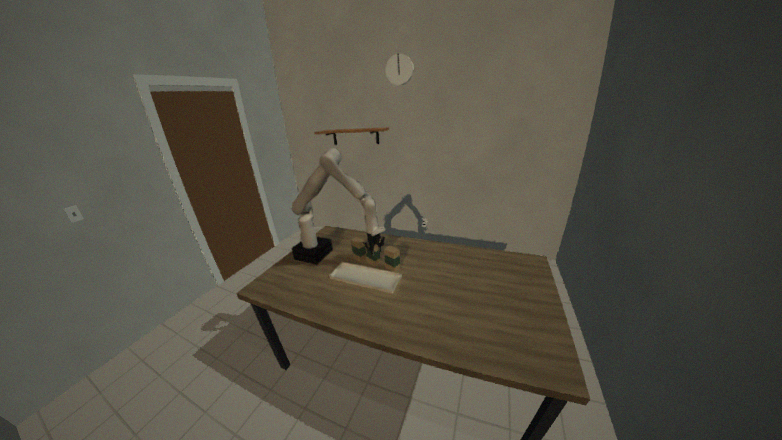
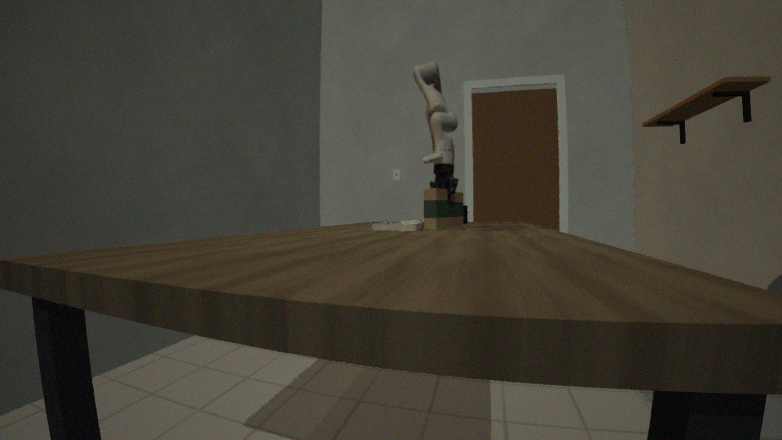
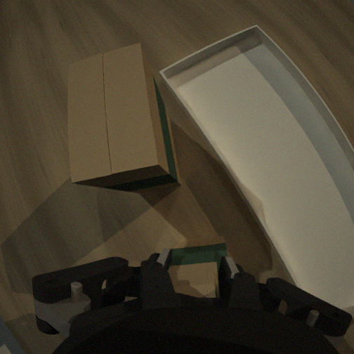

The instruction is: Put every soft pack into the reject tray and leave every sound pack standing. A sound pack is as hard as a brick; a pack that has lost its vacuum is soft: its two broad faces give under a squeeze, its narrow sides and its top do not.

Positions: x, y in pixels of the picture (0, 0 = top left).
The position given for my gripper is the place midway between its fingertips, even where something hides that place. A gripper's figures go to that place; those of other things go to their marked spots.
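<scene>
White reject tray (image 3: 278, 142): 27 cm from the lens. White reject tray and pack (image 3: 119, 134): marked spots 19 cm apart. My gripper (image 3: 194, 264): 18 cm from the lens. Pack: 12 cm from the lens.
</scene>
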